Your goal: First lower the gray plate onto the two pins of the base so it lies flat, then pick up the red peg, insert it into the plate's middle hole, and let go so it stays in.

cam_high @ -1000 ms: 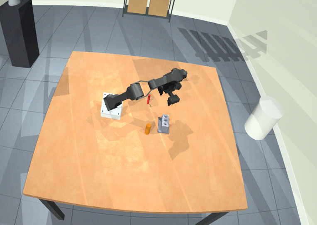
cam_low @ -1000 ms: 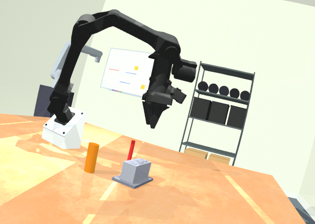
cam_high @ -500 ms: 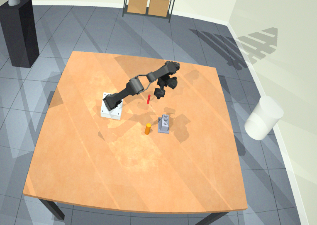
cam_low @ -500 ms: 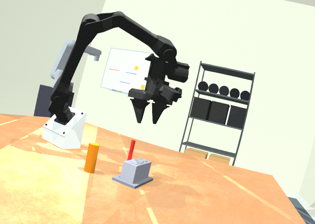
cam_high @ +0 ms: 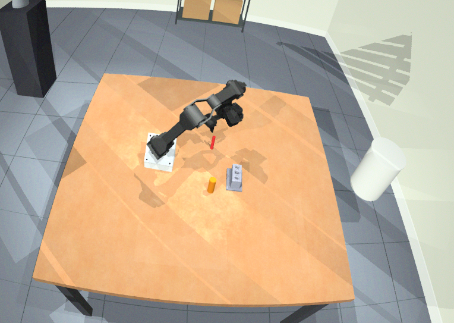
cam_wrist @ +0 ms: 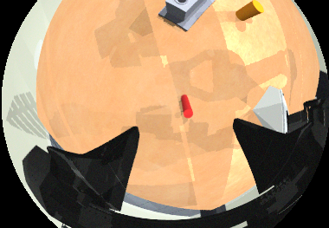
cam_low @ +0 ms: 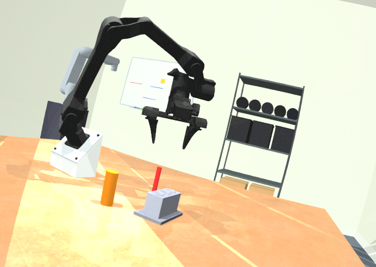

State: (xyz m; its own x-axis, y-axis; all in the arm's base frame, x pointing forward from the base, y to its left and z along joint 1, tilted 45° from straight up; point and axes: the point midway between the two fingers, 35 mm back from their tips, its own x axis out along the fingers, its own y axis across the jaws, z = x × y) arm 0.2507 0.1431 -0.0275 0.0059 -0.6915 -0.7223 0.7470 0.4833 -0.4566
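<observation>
Now: the red peg 20 mm behind my gripper tip, 10 mm to the left of it and 110 mm below it. Also, from my gripper tip: orange cylinder (240 mm to the right, 110 mm below); base (100 mm ahead, 160 mm to the right, 140 mm below); gray plate (100 mm ahead, 160 mm to the right, 100 mm below).
</observation>
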